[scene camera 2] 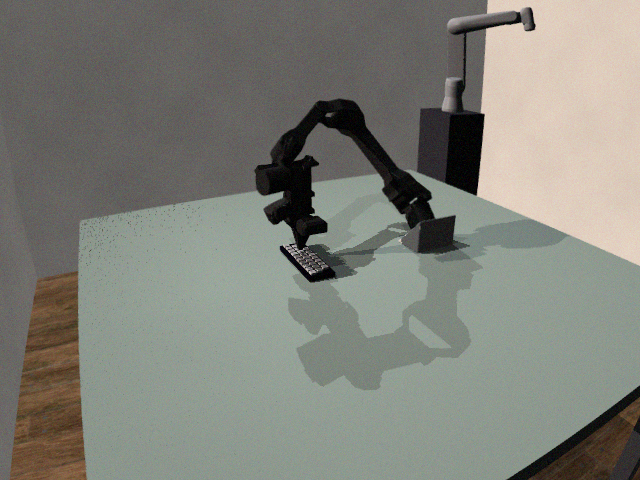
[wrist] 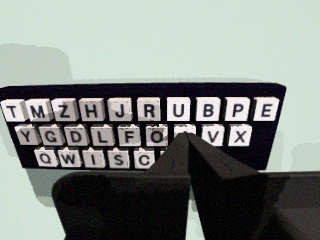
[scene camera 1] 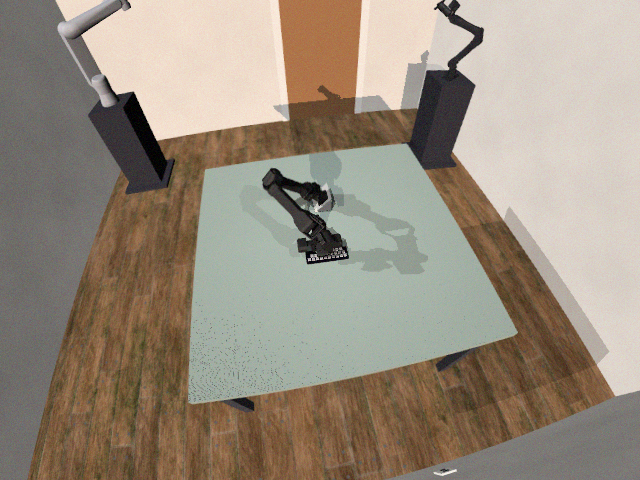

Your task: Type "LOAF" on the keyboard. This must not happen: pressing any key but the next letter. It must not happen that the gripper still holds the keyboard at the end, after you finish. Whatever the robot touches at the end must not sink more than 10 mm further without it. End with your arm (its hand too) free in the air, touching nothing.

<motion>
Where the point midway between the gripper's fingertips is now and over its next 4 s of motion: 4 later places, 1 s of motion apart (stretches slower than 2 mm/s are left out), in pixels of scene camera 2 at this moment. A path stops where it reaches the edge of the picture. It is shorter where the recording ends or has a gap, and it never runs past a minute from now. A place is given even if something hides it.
The gripper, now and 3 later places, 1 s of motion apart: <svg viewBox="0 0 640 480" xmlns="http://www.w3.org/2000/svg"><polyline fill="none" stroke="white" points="300,249 301,251 306,250 307,254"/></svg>
</motion>
